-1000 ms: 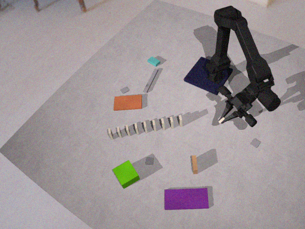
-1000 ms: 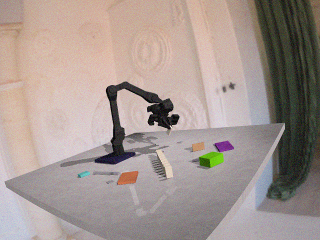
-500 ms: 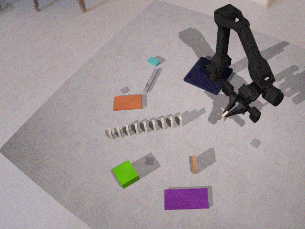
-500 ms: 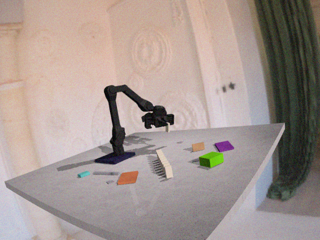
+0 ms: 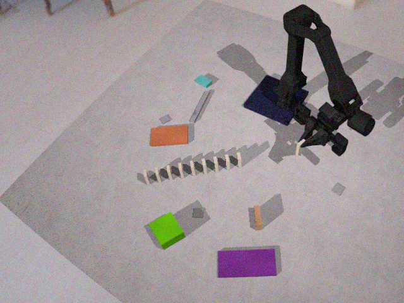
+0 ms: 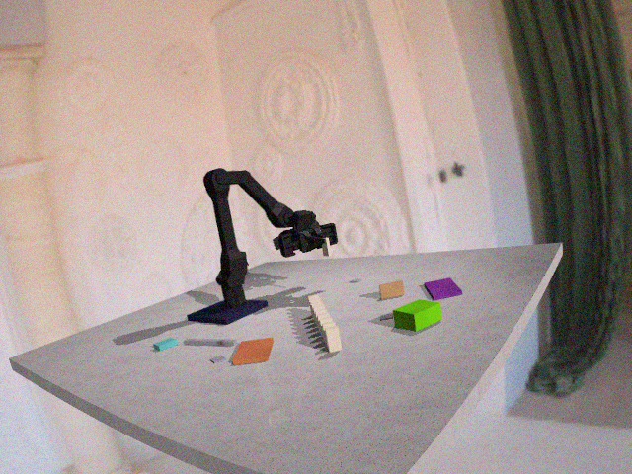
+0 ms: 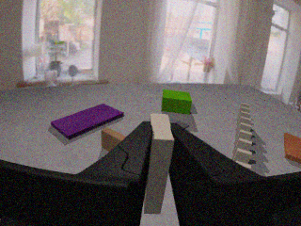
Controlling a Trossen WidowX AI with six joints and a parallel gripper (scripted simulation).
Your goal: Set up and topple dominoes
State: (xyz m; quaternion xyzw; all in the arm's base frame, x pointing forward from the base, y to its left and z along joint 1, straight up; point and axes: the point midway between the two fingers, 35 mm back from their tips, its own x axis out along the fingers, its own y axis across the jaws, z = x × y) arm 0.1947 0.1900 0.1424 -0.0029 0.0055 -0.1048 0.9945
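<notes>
The tan block is 190 mm ahead of my gripper tip and 140 mm below it. The rest, counted from my gripper tip: green cube 390 mm ahead, 180 mm to the right, 140 mm below; purple slab 320 mm ahead, 60 mm to the left, 150 mm below; grey bar 40 mm behind, 430 mm to the right, 150 mm below.
</notes>
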